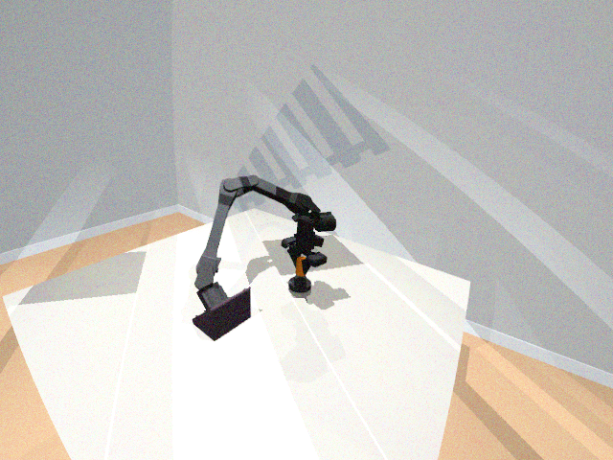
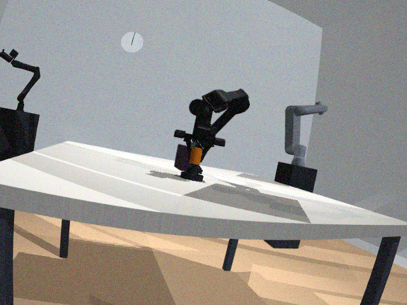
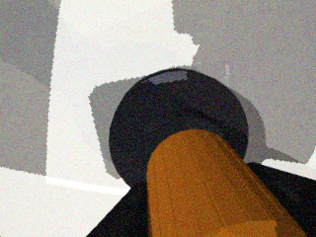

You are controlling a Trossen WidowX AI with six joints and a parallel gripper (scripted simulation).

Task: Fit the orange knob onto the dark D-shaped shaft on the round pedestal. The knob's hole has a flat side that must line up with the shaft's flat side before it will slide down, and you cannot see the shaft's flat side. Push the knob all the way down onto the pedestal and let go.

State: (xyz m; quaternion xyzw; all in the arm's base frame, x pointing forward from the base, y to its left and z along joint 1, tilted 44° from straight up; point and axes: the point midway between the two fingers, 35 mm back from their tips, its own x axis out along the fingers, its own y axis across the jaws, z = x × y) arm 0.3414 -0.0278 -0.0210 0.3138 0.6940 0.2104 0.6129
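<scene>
The orange knob lies 2 cm above my gripper tip. Round my gripper tip: round dark pedestal: 4 cm below.
</scene>
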